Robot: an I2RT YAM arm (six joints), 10 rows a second.
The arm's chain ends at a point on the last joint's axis. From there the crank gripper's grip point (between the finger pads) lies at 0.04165 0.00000 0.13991 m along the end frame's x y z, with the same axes.
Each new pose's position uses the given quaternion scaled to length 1; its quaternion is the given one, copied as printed.
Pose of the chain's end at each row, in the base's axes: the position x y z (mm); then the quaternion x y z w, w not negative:
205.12 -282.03 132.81 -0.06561 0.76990 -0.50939 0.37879
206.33 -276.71 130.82 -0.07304 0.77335 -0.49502 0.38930
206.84 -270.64 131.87 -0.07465 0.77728 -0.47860 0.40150
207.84 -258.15 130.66 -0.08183 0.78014 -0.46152 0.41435
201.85 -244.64 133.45 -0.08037 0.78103 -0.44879 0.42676
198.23 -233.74 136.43 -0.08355 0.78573 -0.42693 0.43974
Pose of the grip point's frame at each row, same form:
266.74 -405.09 84.15 -0.06561 0.76990 -0.50939 0.37879
272.11 -396.63 79.82 -0.07304 0.77335 -0.49502 0.38930
276.41 -387.19 78.14 -0.07465 0.77728 -0.47860 0.40150
282.07 -370.66 74.61 -0.08183 0.78014 -0.46152 0.41435
279.27 -354.31 76.10 -0.08037 0.78103 -0.44879 0.42676
279.93 -338.43 75.82 -0.08355 0.78573 -0.42693 0.43974

